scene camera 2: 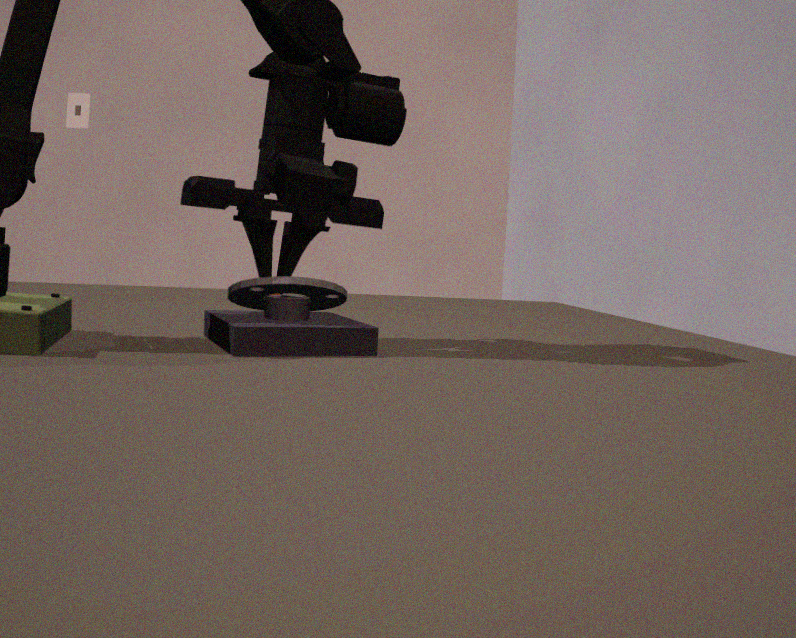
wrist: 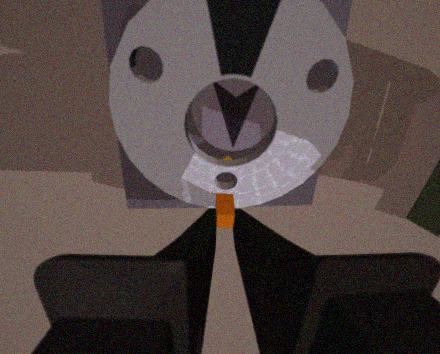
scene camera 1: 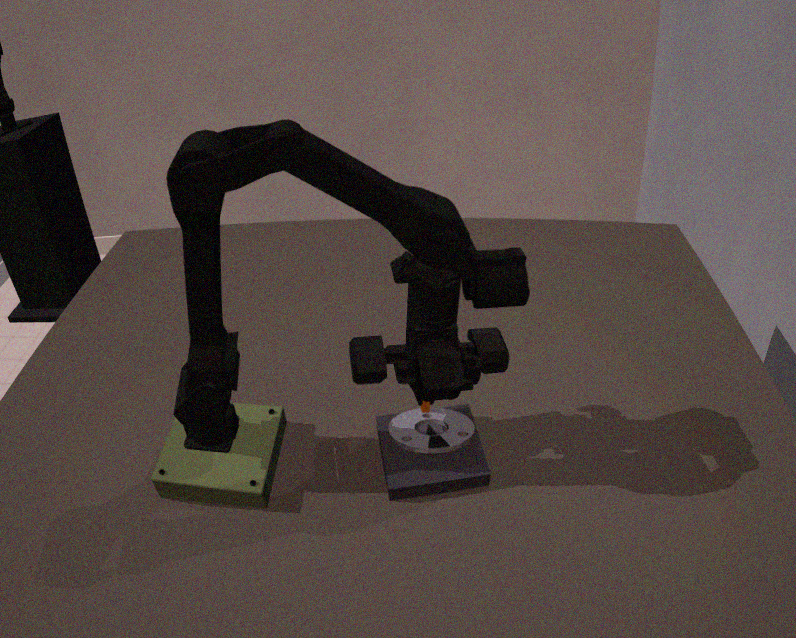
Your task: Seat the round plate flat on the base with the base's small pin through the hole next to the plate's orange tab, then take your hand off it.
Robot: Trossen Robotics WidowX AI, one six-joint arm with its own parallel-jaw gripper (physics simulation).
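Frame: origin at the arm's base, x ahead, y left, z up, level; metres.
Where they show: gripper, fingertip midpoint: [wrist: 224,215] [scene camera 1: 425,402]; arm's base at its link origin: [scene camera 1: 211,432].
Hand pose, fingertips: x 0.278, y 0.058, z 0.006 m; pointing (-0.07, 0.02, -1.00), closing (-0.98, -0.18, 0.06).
Each offset is from my fingertips to the top centre of the thing. "spot": to the spot under its first point. Level surfaces: height alone.
The round grey plate @(0.009 m ahead, 0.047 m right, 0.022 m up) [scene camera 1: 403,422] [scene camera 2: 242,287] [wrist: 150,110] hangs above the dark square base @(0.008 m ahead, 0.057 m right, 0.002 m up) [scene camera 1: 438,473] [scene camera 2: 305,340] [wrist: 137,194]. In scene camera 2 it is tilted: its near edge is up, its underside shows, and the tab side is lower. My gripper [scene camera 1: 425,402] [scene camera 2: 277,274] [wrist: 224,215] is shut on the orange tab @(0.000 m ahead, 0.003 m right, 0.009 m up) [scene camera 1: 425,407] [wrist: 225,216] at the far edge. The base's round boss @(0.008 m ahead, 0.057 m right, 0.002 m up) [scene camera 2: 287,309] stands under the plate's centre hole. In the wrist view the yellow pin tip @(spot: 0.004 m ahead, 0.031 m right, 0.006 m down) [wrist: 228,158] peeks at the centre hole's edge, inward of the small hole @(spot: 0.000 m ahead, 0.015 m right, 0.017 m down) [wrist: 226,180] beside the tab.
The arm's green mounting block [scene camera 1: 219,468] [scene camera 2: 19,328] stands left of the base on the brown table @(0.041 m down) [scene camera 1: 531,564] [scene camera 2: 398,498]. The arm's shadow crosses the table on both sides of the base. A black pedestal [scene camera 1: 39,212] stands at the far left, beyond the table.
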